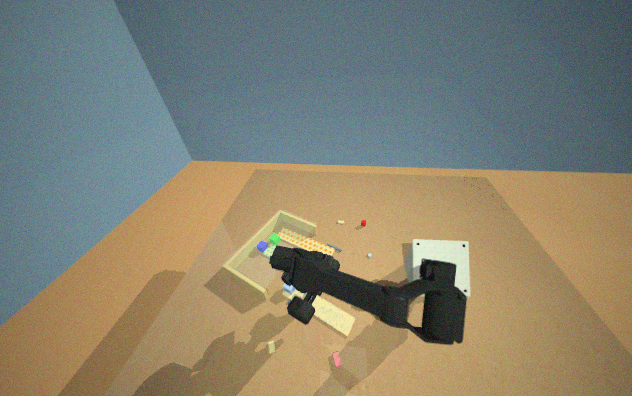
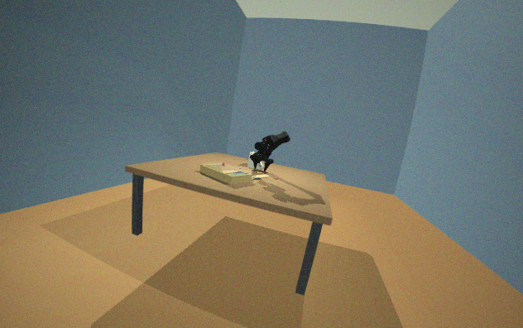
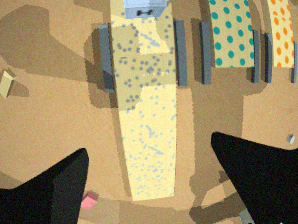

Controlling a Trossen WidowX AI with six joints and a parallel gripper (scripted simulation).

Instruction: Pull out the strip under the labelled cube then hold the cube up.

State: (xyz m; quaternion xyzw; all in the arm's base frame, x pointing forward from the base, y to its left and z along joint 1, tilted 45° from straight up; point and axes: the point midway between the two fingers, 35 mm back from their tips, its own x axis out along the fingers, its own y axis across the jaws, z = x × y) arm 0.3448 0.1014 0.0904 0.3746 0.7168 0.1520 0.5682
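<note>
The labelled cube lies 10 cm ahead of my gripper tip, 5 cm to the right of it and 4 cm below it. From my gripper tip the other things lie so: grey piece (16 cm behind, 22 cm to the right, 5 cm below); then pink block (7 cm behind, 12 cm to the left, 5 cm below); then beige block (11 cm ahead, 12 cm to the left, 5 cm below).
</note>
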